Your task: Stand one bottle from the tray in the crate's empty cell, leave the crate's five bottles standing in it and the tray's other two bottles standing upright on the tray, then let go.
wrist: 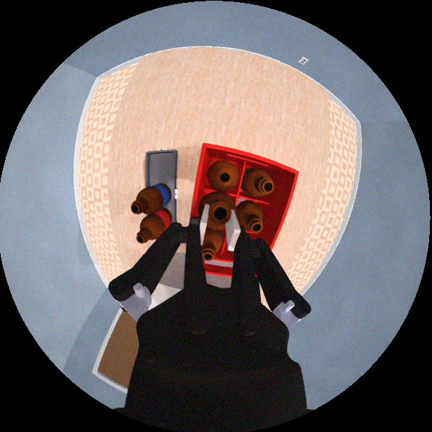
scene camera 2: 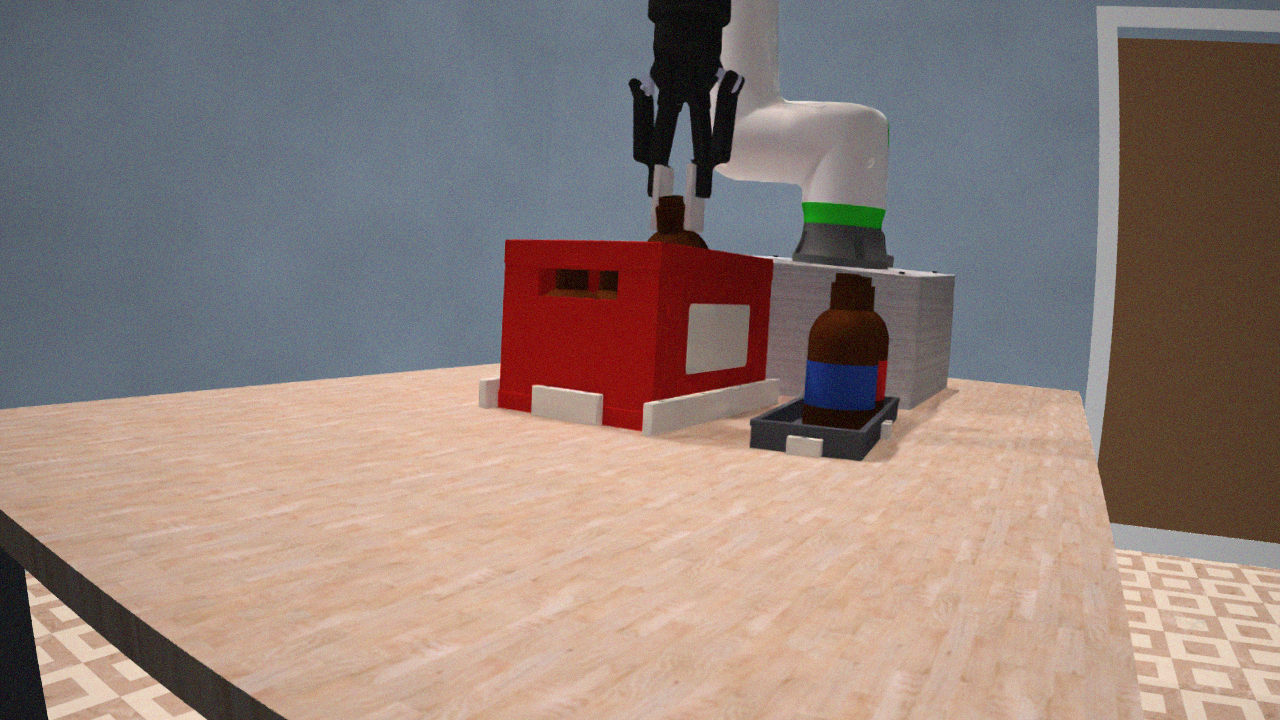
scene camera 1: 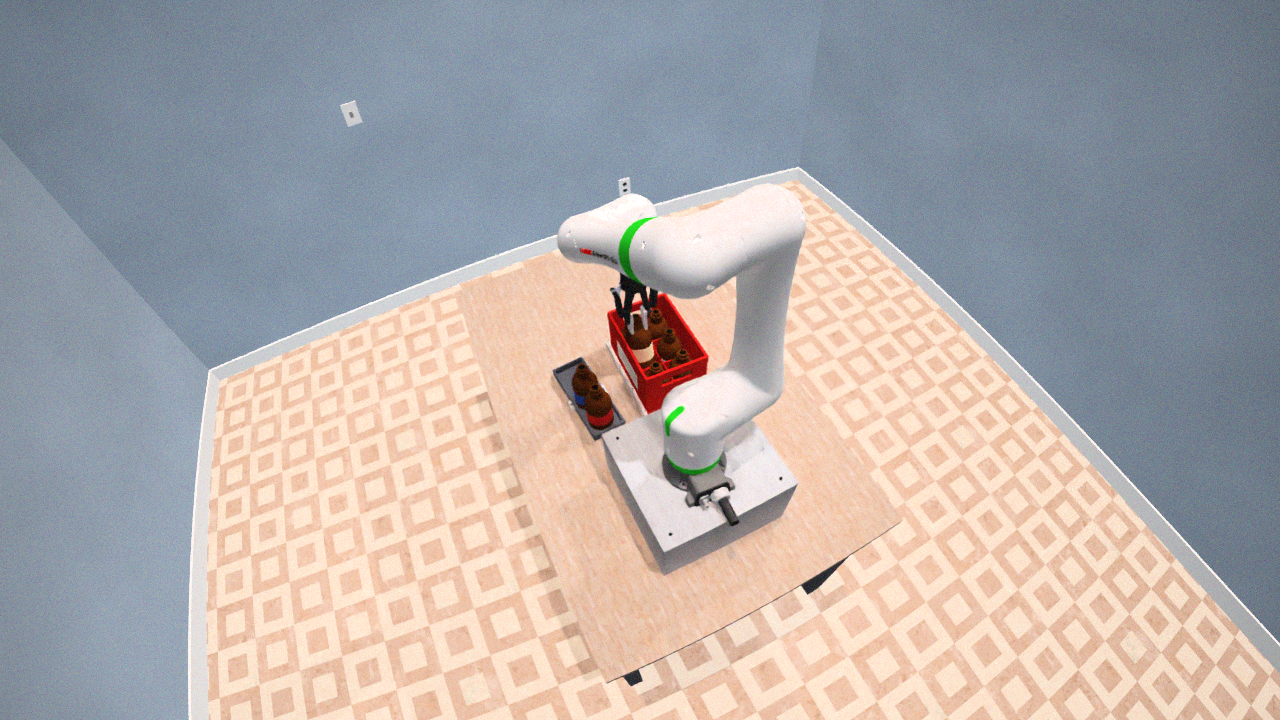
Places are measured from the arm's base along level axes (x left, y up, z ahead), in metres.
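Pixels of known places: gripper, fingertip midpoint: [scene camera 2: 676, 230] [scene camera 1: 637, 328]; arm's base at its link origin: [scene camera 2: 840, 265] [scene camera 1: 694, 464].
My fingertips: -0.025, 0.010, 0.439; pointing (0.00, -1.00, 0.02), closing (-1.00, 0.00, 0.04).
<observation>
For each thing: its top centre in the pictures, then the offset to it from my fingertips, as dx, dy, dz. "spot": a spot on its surface instead.
- brown bottle with a cream label, top centre: [scene camera 2: 680, 196] [scene camera 1: 637, 320] +0.000, +0.038, -0.004
- red crate at its top centre: [scene camera 2: 649, 248] [scene camera 1: 656, 333] -0.046, -0.019, -0.021
- blue-label bottle at its top centre: [scene camera 2: 848, 273] [scene camera 1: 581, 367] +0.180, -0.034, -0.043
- red-label bottle at its top centre: [scene camera 1: 595, 387] +0.166, -0.034, -0.122
- tray at a spot on its surface: [scene camera 2: 769, 435] spot: +0.170, -0.181, +0.103
My gripper [scene camera 1: 637, 324] [scene camera 2: 677, 201] [wrist: 217, 215] is shut on the neck of a brown bottle with a cream label [scene camera 1: 639, 339] [scene camera 2: 677, 240] [wrist: 220, 199]. This bottle is upright over the middle left cell, partly inside the red crate [scene camera 1: 657, 397] [scene camera 2: 581, 344] [wrist: 282, 200], higher than the bottles around it; its base is hidden. Four crate bottles show in the wrist view, one of them [wrist: 223, 172] just beyond the held one; the fifth is hidden behind the fingers. A blue-label bottle [scene camera 1: 584, 380] [scene camera 2: 841, 385] [wrist: 152, 198] and a red-label bottle [scene camera 1: 598, 407] [wrist: 156, 225] stand upright on the tray [scene camera 1: 563, 368] [scene camera 2: 769, 435] [wrist: 162, 167].
Cream guide strips [scene camera 2: 711, 410] line the crate's foot. The tray stands beside the crate's labelled long side. The robot's grey base block [scene camera 1: 635, 474] [scene camera 2: 926, 340] stands behind the crate and tray in scene camera 2. Crate walls and dividers surround the held bottle.
</observation>
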